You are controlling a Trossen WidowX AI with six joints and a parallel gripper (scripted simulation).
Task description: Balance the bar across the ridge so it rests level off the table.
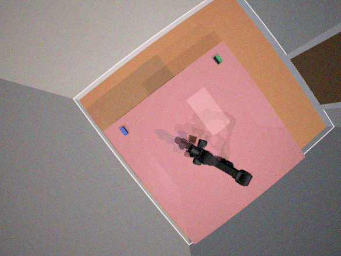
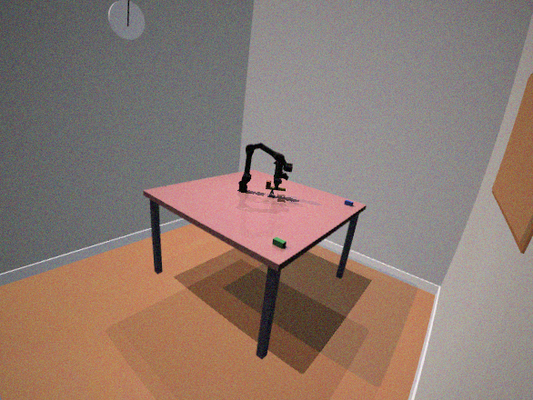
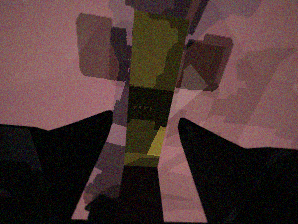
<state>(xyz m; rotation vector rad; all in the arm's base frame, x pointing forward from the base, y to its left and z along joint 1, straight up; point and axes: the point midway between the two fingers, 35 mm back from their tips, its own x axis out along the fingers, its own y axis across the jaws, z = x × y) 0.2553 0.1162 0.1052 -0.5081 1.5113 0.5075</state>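
Now: gripper tip 40 mm above the dark ridge, 20 mm to the left of it and 20 mm past it. Round my gripper tip: green block: 620 mm to the right, 480 mm ahead, 50 mm below; blue block: 480 mm ahead, 380 mm to the left, 50 mm below.
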